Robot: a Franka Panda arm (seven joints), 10 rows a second.
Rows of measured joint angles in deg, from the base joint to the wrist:
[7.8 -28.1 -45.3 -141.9 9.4 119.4 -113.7]
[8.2 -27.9 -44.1 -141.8 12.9 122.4 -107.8]
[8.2 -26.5 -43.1 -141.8 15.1 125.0 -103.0]
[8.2 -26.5 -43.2 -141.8 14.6 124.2 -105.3]
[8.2 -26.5 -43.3 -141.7 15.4 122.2 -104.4]
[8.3 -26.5 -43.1 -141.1 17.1 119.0 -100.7]
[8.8 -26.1 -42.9 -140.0 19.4 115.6 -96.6]
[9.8 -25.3 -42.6 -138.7 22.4 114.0 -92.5]
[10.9 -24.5 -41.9 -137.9 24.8 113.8 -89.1]
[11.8 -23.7 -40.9 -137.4 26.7 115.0 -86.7]
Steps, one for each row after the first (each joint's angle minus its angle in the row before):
[0.4 0.2 1.2 0.1 3.5 3.0 5.9]
[0.0 1.4 1.0 0.0 2.2 2.6 4.8]
[0.0 0.0 -0.1 0.0 -0.5 -0.8 -2.3]
[0.0 0.0 -0.1 0.1 0.8 -2.0 0.9]
[0.1 0.0 0.2 0.6 1.7 -3.2 3.7]
[0.5 0.4 0.2 1.1 2.3 -3.4 4.1]
[1.0 0.8 0.3 1.3 3.0 -1.6 4.1]
[1.1 0.8 0.7 0.8 2.4 -0.2 3.4]
[0.9 0.8 1.0 0.5 1.9 1.2 2.4]

